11 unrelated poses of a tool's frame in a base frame.
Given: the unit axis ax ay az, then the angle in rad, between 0 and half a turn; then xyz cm.
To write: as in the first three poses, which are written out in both.
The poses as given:
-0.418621 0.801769 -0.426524 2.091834 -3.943 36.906 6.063
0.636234 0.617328 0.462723 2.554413 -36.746 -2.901 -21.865
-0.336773 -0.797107 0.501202 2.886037 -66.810 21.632 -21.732
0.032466 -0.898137 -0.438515 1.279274 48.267 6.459 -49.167
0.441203 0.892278 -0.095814 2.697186 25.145 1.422 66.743
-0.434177 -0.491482 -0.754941 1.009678 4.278 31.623 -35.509
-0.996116 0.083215 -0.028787 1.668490 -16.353 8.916 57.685
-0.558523 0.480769 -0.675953 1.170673 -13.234 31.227 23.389
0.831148 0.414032 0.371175 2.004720 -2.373 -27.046 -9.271
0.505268 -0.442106 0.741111 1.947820 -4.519 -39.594 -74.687
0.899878 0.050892 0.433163 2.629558 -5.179 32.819 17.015
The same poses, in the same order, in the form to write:
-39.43 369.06 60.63 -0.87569 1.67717 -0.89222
-367.46 -29.01 -218.65 1.62520 1.57691 1.18199
-668.10 216.32 -217.32 -0.97194 -2.30048 1.44649
482.67 64.59 -491.67 0.04153 -1.14896 -0.56098
251.45 14.22 667.43 1.19001 2.40664 -0.25843
42.78 316.23 -355.09 -0.43838 -0.49624 -0.76225
-163.53 89.16 576.85 -1.66201 0.13884 -0.04803
-132.34 312.27 233.89 -0.65385 0.56282 -0.79132
-23.73 -270.46 -92.71 1.66622 0.83002 0.74410
-45.19 -395.94 -746.87 0.98417 -0.86114 1.44355
-51.79 328.19 170.15 2.36628 0.13382 1.13903

